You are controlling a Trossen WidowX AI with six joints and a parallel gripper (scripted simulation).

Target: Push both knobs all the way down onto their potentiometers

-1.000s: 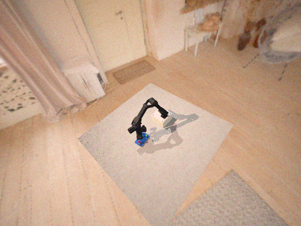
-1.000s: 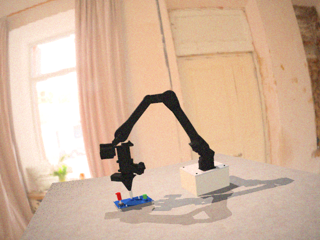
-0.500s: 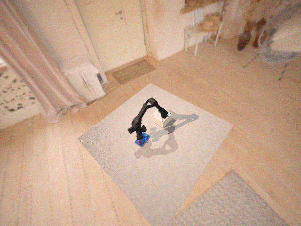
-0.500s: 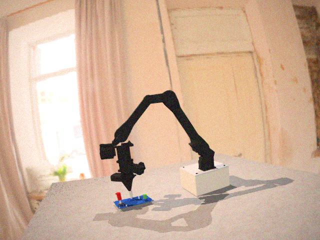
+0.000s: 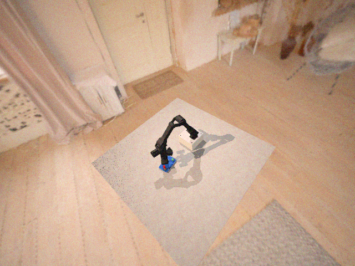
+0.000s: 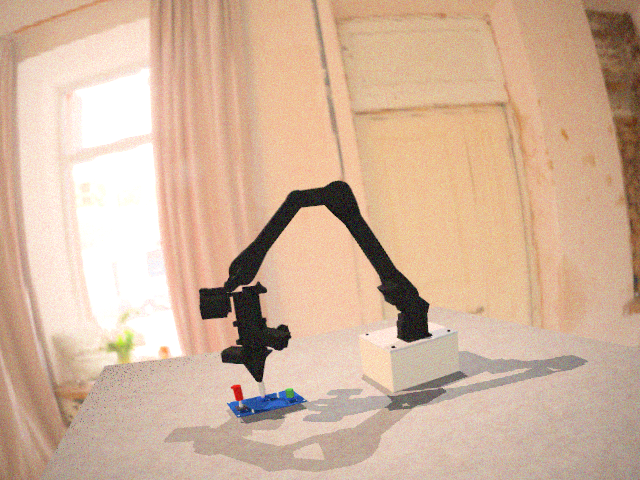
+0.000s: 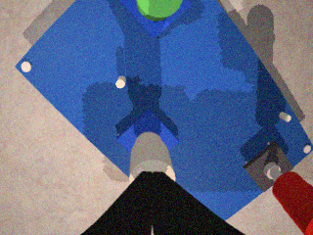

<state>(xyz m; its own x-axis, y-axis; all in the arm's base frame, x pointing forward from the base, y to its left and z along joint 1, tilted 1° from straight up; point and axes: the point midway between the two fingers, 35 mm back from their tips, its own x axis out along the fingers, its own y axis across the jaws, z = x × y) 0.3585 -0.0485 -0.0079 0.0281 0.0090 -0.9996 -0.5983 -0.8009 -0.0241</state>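
Now: gripper tip 1 cm above the white knob. Round my gripper tip: red knob (6 cm ahead, 5 cm to the left).
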